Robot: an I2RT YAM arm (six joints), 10 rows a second.
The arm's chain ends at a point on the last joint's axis. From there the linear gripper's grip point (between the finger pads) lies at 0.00 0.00 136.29 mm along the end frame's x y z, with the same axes.
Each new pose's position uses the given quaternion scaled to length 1; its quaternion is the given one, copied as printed.
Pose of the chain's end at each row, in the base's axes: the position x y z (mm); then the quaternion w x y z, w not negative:
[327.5 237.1 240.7 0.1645 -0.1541 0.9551 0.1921]
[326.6 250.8 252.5 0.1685 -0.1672 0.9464 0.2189]
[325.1 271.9 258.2 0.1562 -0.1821 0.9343 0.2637]
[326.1 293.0 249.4 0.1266 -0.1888 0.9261 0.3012]
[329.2 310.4 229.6 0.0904 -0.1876 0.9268 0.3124]
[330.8 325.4 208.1 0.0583 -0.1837 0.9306 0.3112]
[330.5 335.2 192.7 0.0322 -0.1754 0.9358 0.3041]
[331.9 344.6 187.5 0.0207 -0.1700 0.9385 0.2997]
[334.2 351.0 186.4 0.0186 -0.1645 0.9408 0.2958]
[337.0 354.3 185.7 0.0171 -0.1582 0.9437 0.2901]
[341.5 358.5 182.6 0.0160 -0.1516 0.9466 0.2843]
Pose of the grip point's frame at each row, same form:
[362.3 294.0 121.8 0.1645 -0.1541 0.9551 0.1921]
[360.1 315.0 137.0 0.1685 -0.1672 0.9464 0.2189]
[351.8 346.8 147.5 0.1562 -0.1821 0.9343 0.2637]
[342.6 375.5 142.2 0.1266 -0.1888 0.9261 0.3012]
[336.1 394.0 122.1 0.0904 -0.1876 0.9268 0.3124]
[330.0 407.3 99.1 0.0583 -0.1837 0.9306 0.3112]
[324.2 414.3 81.9 0.0322 -0.1754 0.9358 0.3041]
[323.3 422.2 75.8 0.0207 -0.1700 0.9385 0.2997]
[325.7 427.7 74.1 0.0186 -0.1645 0.9408 0.2958]
[328.9 429.7 72.4 0.0171 -0.1582 0.9437 0.2901]
[333.9 432.5 68.4 0.0160 -0.1516 0.9466 0.2843]

